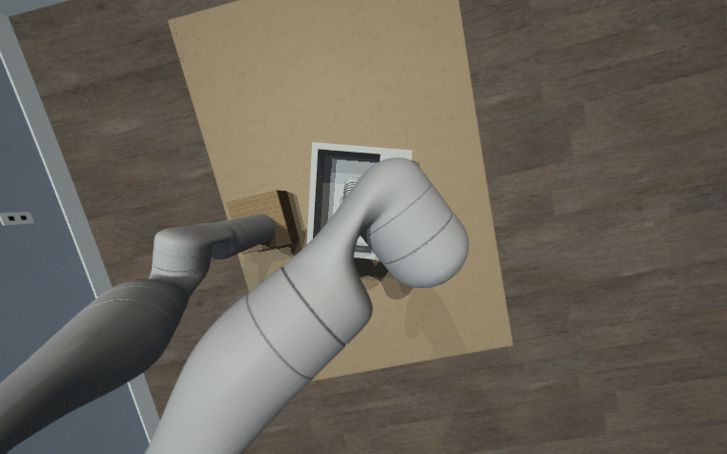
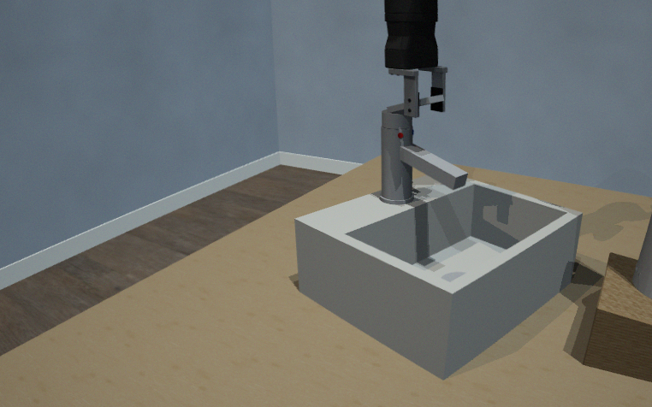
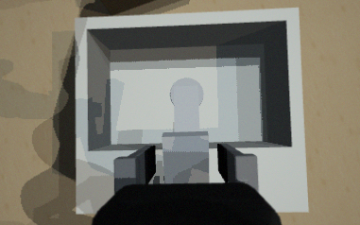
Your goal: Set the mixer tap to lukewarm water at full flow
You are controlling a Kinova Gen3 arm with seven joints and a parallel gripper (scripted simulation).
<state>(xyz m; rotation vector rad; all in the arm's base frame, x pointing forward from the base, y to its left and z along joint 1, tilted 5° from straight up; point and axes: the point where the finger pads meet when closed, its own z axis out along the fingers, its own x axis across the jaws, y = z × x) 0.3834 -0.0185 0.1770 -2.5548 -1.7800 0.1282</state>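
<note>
Right now my hand is 20 mm short of the flat lever, 10 mm to the left of it and 10 mm above it. The rest, counted from my hand: grey square sink (250 mm below, 60 mm behind, 20 mm to the left); then grey mixer tap (60 mm below, 40 mm ahead, 10 mm to the right).
</note>
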